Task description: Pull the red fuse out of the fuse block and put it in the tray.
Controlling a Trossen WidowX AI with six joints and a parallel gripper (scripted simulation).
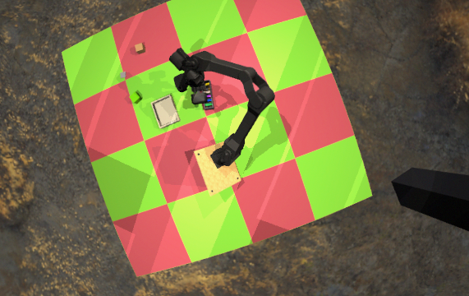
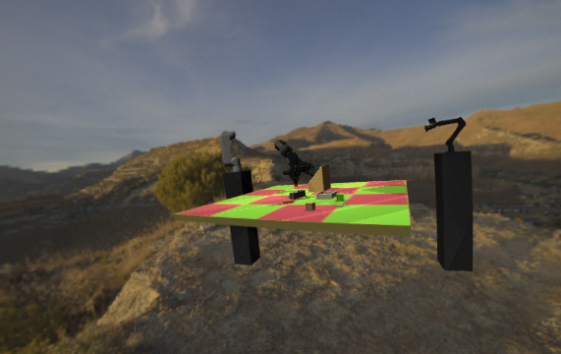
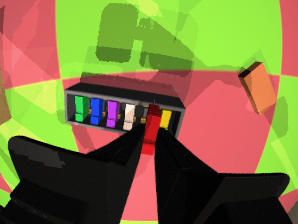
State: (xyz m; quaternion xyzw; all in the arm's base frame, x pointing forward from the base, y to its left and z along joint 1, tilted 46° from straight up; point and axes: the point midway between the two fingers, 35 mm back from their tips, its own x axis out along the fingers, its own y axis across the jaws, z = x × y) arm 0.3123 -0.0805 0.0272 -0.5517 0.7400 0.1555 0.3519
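The white tray is 21 cm to the left of my gripper tip and 9 cm below it. The rest, counted from my gripper tip: white fuse 3 cm behind, 1 cm to the right, 7 cm below; red fuse 1 cm below; yellow fuse 1 cm ahead, 2 cm to the right, 7 cm below.
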